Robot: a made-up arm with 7 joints.
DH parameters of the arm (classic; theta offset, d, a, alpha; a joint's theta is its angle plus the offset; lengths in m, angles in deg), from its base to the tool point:
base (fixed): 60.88 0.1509 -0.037 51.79
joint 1: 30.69 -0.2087 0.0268 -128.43
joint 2: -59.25 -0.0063 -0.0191 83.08
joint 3: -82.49 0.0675 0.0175 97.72
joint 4: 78.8 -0.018 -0.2 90
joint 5: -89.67 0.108 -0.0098 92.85
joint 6: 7 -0.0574 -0.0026 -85.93
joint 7: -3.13 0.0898 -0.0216 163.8
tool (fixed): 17.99 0.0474 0 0
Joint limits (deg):
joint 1: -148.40..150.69
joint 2: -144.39..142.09
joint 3: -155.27..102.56
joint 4: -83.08..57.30
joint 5: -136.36..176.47
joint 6: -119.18..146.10
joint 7: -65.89..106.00
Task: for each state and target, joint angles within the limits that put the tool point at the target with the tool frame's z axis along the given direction. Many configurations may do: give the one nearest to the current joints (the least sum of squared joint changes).
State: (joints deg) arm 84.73 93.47 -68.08 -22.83 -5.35 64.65 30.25
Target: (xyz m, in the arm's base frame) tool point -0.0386 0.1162 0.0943 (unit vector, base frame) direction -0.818 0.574 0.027
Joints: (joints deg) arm 111.02 112.22 -39.65 9.18 -20.09 44.19 22.31
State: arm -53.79 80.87 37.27 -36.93 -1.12 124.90 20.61
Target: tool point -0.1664 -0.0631 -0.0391 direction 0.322 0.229 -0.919
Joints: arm -60.59 104.01 9.98 5.38 9.73 106.19 21.02
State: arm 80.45 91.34 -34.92 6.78 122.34 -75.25 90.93
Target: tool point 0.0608 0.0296 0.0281 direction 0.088 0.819 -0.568
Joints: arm 42.69 92.84 -32.17 43.41 130.47 -78.61 106.00
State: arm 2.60 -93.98 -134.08 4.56 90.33 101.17 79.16
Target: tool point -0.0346 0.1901 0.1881 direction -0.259 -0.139 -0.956
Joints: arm -18.34 -105.06 -102.80 4.15 79.34 55.77 57.79
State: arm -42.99 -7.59 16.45 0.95 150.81 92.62 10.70
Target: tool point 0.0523 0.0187 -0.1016 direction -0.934 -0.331 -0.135
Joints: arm -71.09 -7.15 -10.13 11.74 156.10 77.64 9.27
